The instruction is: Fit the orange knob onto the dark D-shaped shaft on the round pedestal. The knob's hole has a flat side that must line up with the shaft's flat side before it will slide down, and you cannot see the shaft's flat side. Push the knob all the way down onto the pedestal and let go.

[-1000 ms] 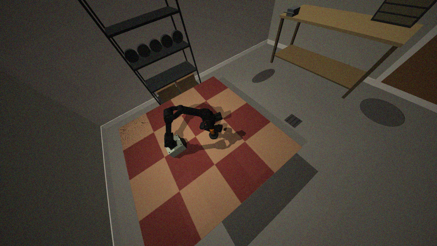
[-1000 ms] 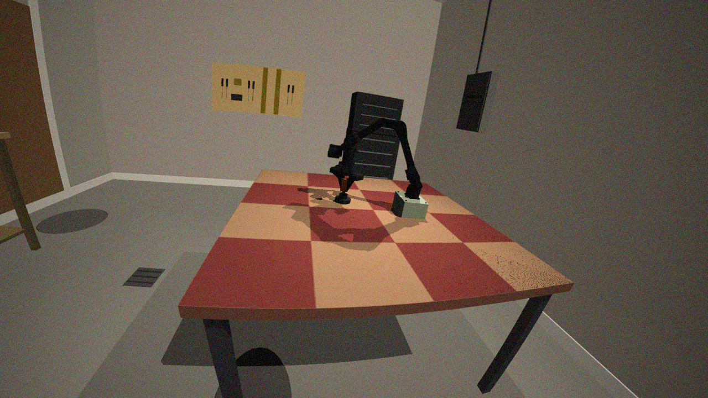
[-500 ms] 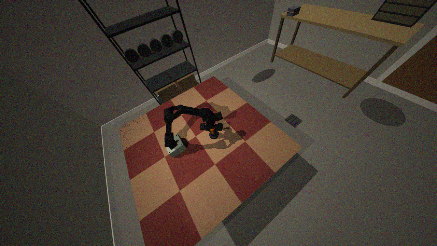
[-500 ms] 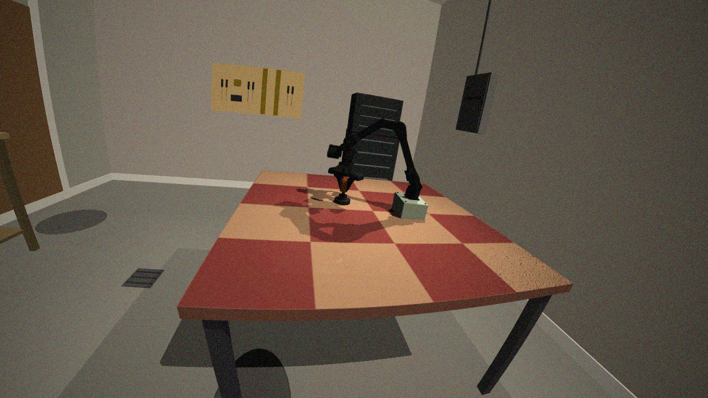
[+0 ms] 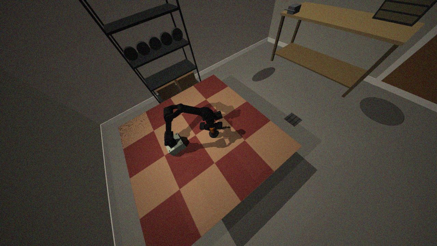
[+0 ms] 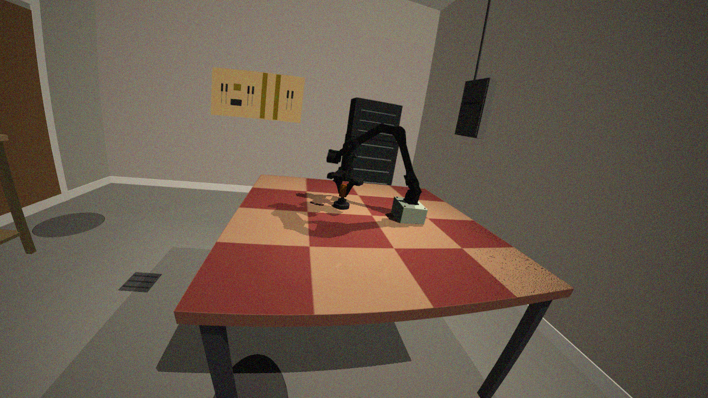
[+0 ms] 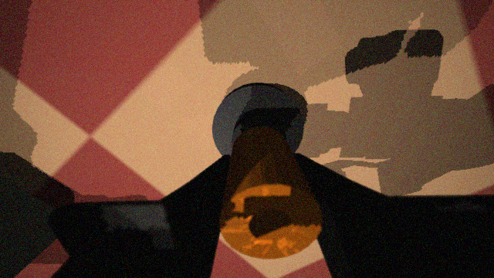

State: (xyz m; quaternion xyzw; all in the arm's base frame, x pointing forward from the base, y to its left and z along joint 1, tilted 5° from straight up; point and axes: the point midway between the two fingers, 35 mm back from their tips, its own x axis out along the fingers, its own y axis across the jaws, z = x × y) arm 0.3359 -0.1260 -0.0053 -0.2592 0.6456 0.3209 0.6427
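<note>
The orange knob lies 2 cm above my gripper tip. Round my gripper tip: round dark pedestal: 4 cm below.
</note>
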